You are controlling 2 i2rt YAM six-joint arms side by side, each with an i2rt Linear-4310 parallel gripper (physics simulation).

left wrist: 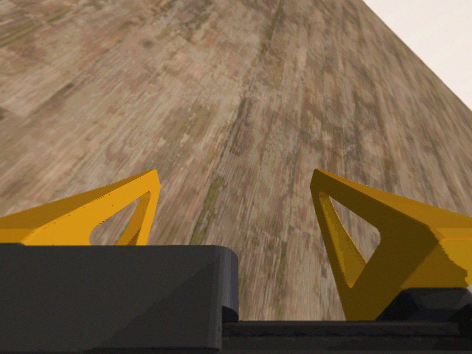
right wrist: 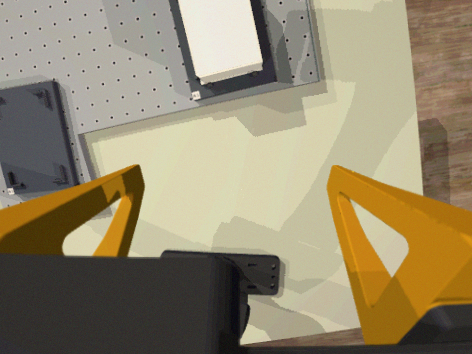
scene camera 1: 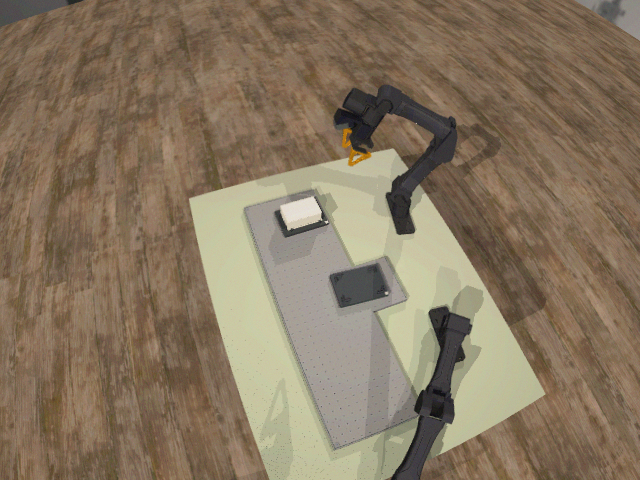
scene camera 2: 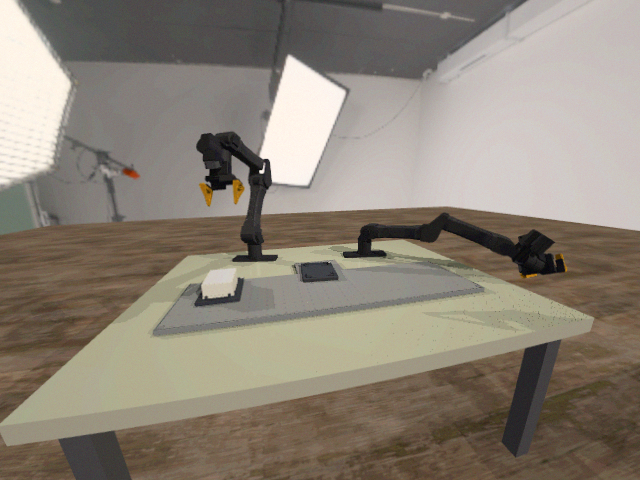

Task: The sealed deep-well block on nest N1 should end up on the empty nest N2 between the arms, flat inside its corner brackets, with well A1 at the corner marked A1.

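Where they show: left gripper, fingertip midpoint: (left wrist: 235, 177) (scene camera 2: 550, 271); right gripper, fingertip midpoint: (right wrist: 235, 175) (scene camera 1: 346, 156) (scene camera 2: 221, 205); left arm's base, link origin: (scene camera 1: 446, 335) (scene camera 2: 364, 254); right arm's base, link origin: (scene camera 1: 399, 213) (scene camera 2: 255, 259).
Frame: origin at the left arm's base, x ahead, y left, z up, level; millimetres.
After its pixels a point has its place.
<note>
The white deep-well block (scene camera 1: 301, 211) @(x 372, y -533, z 66 mm) (scene camera 2: 219, 283) @(x 431, y -525, z 66 mm) (right wrist: 222, 40) @(x 345, y -548, z 67 mm) sits on dark nest N1 (scene camera 1: 305, 228) @(x 366, y -489, z 24 mm) (right wrist: 268, 70) @(x 315, y -605, z 25 mm); part is cut off in the right wrist view. Dark nest N2 (scene camera 1: 359, 285) @(x 239, y -230, z 25 mm) (scene camera 2: 318, 271) @(x 259, y -234, z 25 mm) (right wrist: 32, 135) @(x 246, y -242, z 25 mm) is empty, with small corner brackets. Its white corner label (scene camera 1: 386, 293) @(x 161, y -184, z 24 mm) (right wrist: 11, 191) @(x 159, y -186, z 25 mm) and N1's label (scene camera 1: 326, 222) @(x 288, y -502, z 24 mm) (right wrist: 196, 95) @(x 288, y -503, z 25 mm) show. My right gripper (scene camera 1: 347, 155) @(x 216, y -568, z 272 mm) (scene camera 2: 222, 204) @(x 216, y -568, z 272 mm) (right wrist: 235, 175) @(x 216, y -568, z 272 mm) is open and empty, high above the table and away from the block, fingers pointing down. My left gripper (scene camera 2: 550, 272) @(x 302, y 659, z -4 mm) (left wrist: 235, 177) @(x 302, y 659, z -4 mm) is open and empty, beyond the table's right edge.
Both nests rest on a grey perforated board (scene camera 1: 320, 320) @(x 385, y -138, z 13 mm) (scene camera 2: 387, 286) @(x 387, y -21, z 13 mm) (right wrist: 135, 55) @(x 351, y -416, z 13 mm) on the pale green table (scene camera 1: 227, 289) @(x 662, y -307, z 0 mm) (scene camera 2: 289, 361) @(x 675, y -314, z 0 mm). The right arm's base (scene camera 1: 402, 219) @(x 5, y -477, z 10 mm) (scene camera 2: 254, 257) @(x 32, y -513, z 18 mm) and left arm's base (scene camera 2: 364, 253) @(x 31, y -7, z 17 mm) stand along the table's far side in scene camera 2.
</note>
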